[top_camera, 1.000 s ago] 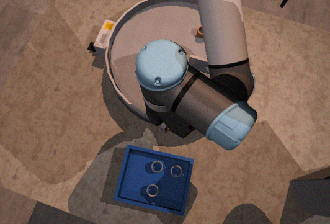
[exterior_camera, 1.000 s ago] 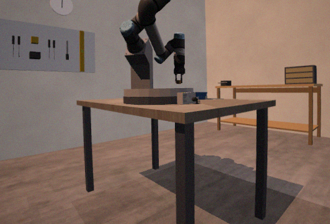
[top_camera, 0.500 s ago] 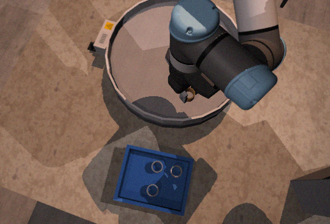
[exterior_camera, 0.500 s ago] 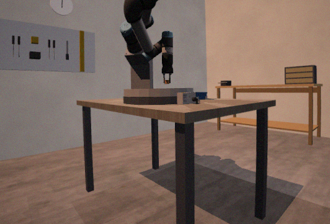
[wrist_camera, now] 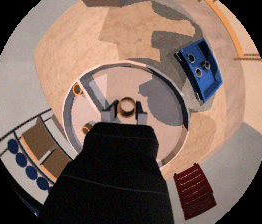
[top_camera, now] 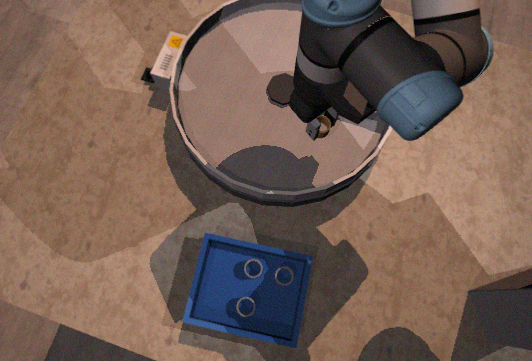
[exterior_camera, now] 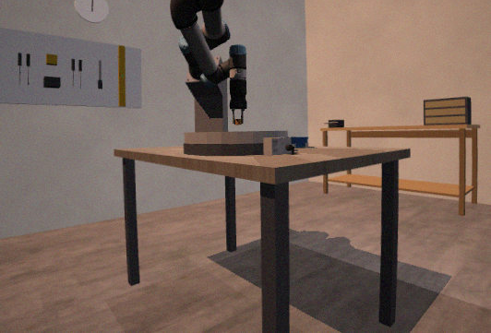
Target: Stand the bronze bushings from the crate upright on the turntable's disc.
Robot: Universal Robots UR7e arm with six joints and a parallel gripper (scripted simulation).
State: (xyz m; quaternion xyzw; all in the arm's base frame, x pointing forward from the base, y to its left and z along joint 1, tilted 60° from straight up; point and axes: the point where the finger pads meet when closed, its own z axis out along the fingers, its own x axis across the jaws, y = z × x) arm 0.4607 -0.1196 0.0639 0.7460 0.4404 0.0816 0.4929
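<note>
My gripper is now 70 mm short of the turntable disc, 100 mm to the left of it and 80 mm above it. From my hand the other things lie so: blue crate (90 mm ahead, 270 mm to the left, 110 mm below).
</note>
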